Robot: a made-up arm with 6 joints. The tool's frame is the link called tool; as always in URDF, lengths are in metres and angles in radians.
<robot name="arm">
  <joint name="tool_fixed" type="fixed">
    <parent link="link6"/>
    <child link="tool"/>
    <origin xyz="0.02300 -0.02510 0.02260" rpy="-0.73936 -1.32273 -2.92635"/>
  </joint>
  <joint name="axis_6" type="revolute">
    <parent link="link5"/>
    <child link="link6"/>
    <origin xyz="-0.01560 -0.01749 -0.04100" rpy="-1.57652 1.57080 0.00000"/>
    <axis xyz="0 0 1"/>
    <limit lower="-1.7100" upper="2.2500" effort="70" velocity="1"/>
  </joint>
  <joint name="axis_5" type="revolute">
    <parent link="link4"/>
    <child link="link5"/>
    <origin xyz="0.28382 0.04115 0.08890" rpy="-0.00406 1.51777 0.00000"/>
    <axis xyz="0 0 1"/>
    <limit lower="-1.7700" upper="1.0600" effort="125" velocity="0.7"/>
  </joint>
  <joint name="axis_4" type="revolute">
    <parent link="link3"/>
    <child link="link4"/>
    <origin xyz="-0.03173 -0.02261 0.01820" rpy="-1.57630 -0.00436 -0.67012"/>
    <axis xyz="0 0 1"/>
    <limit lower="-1.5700" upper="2.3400" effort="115" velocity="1"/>
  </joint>
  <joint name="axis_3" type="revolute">
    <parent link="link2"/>
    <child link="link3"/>
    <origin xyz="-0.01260 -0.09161 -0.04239" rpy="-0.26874 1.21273 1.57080"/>
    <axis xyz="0 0 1"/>
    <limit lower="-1.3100" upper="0.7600" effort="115" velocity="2.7"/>
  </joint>
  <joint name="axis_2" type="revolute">
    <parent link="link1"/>
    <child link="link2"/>
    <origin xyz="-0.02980 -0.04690 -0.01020" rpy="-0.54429 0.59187 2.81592"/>
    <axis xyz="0 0 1"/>
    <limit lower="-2.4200" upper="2.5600" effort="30" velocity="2.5"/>
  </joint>
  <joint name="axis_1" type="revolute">
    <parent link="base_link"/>
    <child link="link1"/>
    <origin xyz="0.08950 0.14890 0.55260" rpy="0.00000 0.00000 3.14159"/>
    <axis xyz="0 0 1"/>
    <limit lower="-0.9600" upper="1.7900" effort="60" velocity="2.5"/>
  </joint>
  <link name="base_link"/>
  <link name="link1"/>
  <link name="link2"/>
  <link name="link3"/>
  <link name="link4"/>
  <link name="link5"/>
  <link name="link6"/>
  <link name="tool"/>
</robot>
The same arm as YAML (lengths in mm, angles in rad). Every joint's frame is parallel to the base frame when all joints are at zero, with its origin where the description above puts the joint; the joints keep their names.
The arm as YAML. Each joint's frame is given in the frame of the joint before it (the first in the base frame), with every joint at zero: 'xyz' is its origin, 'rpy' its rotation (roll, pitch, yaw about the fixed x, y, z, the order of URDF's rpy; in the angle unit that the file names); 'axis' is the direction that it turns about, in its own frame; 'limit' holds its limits. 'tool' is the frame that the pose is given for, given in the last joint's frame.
units:
  length: mm
  angle: rad
joints:
  - name: axis_1
    type: revolute
    origin:
      xyz: [89.5, 148.9, 552.6]
      rpy: [0.0, 0.0, 0.0]
    axis: [0.0, 0.0, 1.0]
    limit:
      lower: -0.96
      upper: 1.79
  - name: axis_2
    type: revolute
    origin:
      xyz: [29.8, 46.9, -10.2]
      rpy: [0.0, 0.0, 0.0]
    axis: [0.617876, 0.337887, 0.709973]
    limit:
      lower: -2.42
      upper: 2.56
  - name: axis_3
    type: revolute
    origin:
      xyz: [-36.1, -93.7, 16.3]
      rpy: [0.0, 0.0, 0.0]
    axis: [0.0, 1.0, 0.0]
    limit:
      lower: -1.31
      upper: 0.76
  - name: axis_4
    type: revolute
    origin:
      xyz: [36.8, 18.2, 12.8]
      rpy: [0.0, 0.0, 0.0]
    axis: [-0.998579, -0.0055, -0.052999]
    limit:
      lower: -1.57
      upper: 2.34
  - name: axis_5
    type: revolute
    origin:
      xyz: [-73.5, -40.4, -288.3]
      rpy: [0.0, 0.0, 0.0]
    axis: [0.0, 0.0, -1.0]
    limit:
      lower: -1.77
      upper: 1.06
  - name: axis_6
    type: revolute
    origin:
      xyz: [-15.7, 17.4, 41.0]
      rpy: [0.0, 0.0, 0.0]
    axis: [0.0, -1.0, 0.0]
    limit:
      lower: -1.71
      upper: 2.25
tool:
  origin:
    xyz: [25.1, -22.6, 23.0]
    rpy: [-0.5175, 0.2422, -1.5168]

